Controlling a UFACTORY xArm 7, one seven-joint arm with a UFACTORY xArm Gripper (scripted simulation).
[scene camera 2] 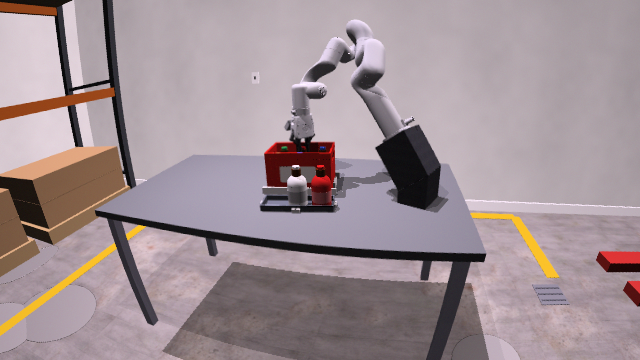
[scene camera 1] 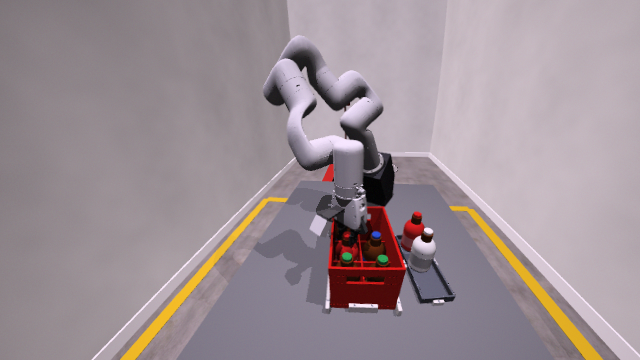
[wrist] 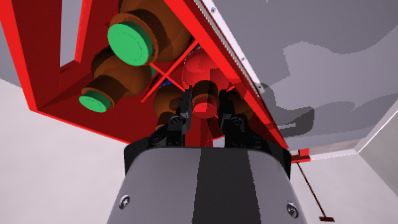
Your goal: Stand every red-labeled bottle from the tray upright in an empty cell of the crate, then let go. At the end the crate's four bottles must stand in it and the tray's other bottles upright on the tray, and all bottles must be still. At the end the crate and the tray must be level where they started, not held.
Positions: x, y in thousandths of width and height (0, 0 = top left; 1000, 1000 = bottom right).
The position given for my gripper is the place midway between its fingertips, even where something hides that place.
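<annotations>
You can see my gripper in scene camera 2 (474, 424), and there's a red crate in scene camera 2 (435, 462) as well. My gripper is also in scene camera 1 (543, 668), and the crate is there in scene camera 1 (535, 812) too. Then there's my gripper in the wrist view (516, 440), and the crate shows in the wrist view (137, 408).
</annotations>
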